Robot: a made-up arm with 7 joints.
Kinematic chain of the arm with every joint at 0, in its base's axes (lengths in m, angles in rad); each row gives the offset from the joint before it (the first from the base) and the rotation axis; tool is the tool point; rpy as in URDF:
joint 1: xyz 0 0 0.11 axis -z
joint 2: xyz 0 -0.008 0.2 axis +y
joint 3: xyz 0 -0.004 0.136 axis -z
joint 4: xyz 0 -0.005 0.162 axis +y
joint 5: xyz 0 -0.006 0.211 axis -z
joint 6: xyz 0 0 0.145 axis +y
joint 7: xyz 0 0 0.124 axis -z
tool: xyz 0 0 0 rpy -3.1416 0 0
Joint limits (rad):
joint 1: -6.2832..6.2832
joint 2: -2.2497..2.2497
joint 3: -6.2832..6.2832
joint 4: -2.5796..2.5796
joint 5: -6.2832..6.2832
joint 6: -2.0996..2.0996
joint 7: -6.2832..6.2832
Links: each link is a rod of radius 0.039 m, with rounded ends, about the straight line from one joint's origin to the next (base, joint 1, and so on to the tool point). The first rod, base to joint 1, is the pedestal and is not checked.
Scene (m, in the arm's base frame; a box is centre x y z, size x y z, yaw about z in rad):
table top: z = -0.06
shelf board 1: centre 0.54 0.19 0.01 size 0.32 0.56 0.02 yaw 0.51
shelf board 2: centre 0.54 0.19 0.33 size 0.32 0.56 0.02 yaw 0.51
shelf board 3: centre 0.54 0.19 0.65 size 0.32 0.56 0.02 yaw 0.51
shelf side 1: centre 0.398 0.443 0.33 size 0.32 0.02 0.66 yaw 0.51
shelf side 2: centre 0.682 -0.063 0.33 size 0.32 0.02 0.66 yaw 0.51
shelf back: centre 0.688 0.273 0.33 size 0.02 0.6 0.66 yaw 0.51
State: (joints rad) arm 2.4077 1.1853 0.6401 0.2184 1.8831 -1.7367 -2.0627
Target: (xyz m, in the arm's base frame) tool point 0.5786 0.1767 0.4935
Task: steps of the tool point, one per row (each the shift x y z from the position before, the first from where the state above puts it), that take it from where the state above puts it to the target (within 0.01 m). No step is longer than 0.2 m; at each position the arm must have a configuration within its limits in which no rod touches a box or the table.
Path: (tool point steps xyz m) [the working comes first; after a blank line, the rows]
Joints at the target: 2.5817 -0.8795 0.2347 -0.7730 1.5607 -1.4008 -2.0627
Straight joint move there: touches shelf board 3.

1: 0.0571 -0.0001 0.1387
2: 0.0848 0.0269 0.1163
3: 0.1041 0.0482 0.0833
4: 0.1126 0.0621 0.0434
5: 0.1564 0.0908 0.0133
6: 0.1356 0.0941 -0.0560
7: 0.0905 0.0792 -0.1109
8: 0.0307 0.0516 -0.1371
9: 0.0763 0.0291 0.0117
10: 0.0724 0.0359 0.0045
11: 0.0651 0.0412 -0.0038
12: 0.0551 0.0442 -0.0124

